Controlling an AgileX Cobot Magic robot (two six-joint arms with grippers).
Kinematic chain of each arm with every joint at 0, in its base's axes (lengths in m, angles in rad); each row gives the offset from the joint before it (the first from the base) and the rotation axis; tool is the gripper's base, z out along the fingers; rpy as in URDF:
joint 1: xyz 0 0 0.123 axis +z
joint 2: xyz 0 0 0 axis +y
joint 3: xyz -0.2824 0 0.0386 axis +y
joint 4: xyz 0.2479 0 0.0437 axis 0.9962 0 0.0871
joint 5: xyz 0 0 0 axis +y
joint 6: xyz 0.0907 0 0.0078 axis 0.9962 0 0.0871
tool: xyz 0 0 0 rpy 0 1.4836 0
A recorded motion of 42 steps. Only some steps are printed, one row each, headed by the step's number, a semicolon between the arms.
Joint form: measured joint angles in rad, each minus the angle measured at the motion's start. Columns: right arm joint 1, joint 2, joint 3, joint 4, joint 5, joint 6; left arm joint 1, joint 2, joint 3, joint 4, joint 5, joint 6.
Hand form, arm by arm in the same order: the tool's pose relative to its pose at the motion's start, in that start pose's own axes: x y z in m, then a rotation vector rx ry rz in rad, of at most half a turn. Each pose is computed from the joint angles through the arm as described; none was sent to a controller.
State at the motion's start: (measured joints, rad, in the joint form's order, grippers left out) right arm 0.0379 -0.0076 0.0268 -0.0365 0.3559 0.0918; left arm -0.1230 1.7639 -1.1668 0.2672 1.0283 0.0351
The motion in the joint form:
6: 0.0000 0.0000 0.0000 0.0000 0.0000 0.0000; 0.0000 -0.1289 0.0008 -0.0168 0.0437 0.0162
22: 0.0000 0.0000 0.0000 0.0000 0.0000 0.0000; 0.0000 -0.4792 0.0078 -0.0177 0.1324 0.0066
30: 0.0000 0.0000 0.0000 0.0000 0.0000 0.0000; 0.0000 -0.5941 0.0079 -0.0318 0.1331 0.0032
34: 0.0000 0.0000 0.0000 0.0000 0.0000 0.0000; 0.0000 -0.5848 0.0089 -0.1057 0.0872 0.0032
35: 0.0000 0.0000 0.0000 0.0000 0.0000 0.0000; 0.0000 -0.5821 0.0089 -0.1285 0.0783 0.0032
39: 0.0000 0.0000 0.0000 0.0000 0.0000 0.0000; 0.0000 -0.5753 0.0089 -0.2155 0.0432 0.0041
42: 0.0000 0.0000 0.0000 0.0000 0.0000 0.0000; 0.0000 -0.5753 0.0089 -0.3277 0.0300 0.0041
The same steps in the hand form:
6: 0.0000 0.0000 0.0000 0.0000 0.0000 0.0000; 0.0162 0.0058 -0.0401 -0.0052 -0.0800 -0.0206
22: 0.0000 0.0000 0.0000 0.0000 0.0000 0.0000; 0.0817 0.0172 -0.1342 -0.0520 -0.3217 -0.1080
30: 0.0000 0.0000 0.0000 0.0000 0.0000 0.0000; 0.1068 0.0179 -0.1610 -0.0550 -0.4332 -0.1398
34: 0.0000 0.0000 0.0000 0.0000 0.0000 0.0000; 0.0999 0.0124 -0.1606 0.0140 -0.4768 -0.1531
35: 0.0000 0.0000 0.0000 0.0000 0.0000 0.0000; 0.0983 0.0107 -0.1605 0.0357 -0.4853 -0.1579
39: 0.0000 0.0000 0.0000 0.0000 0.0000 0.0000; 0.0927 0.0044 -0.1614 0.1175 -0.5220 -0.1782
42: 0.0000 0.0000 0.0000 0.0000 0.0000 0.0000; 0.0902 -0.0038 -0.1640 0.2255 -0.5448 -0.2069

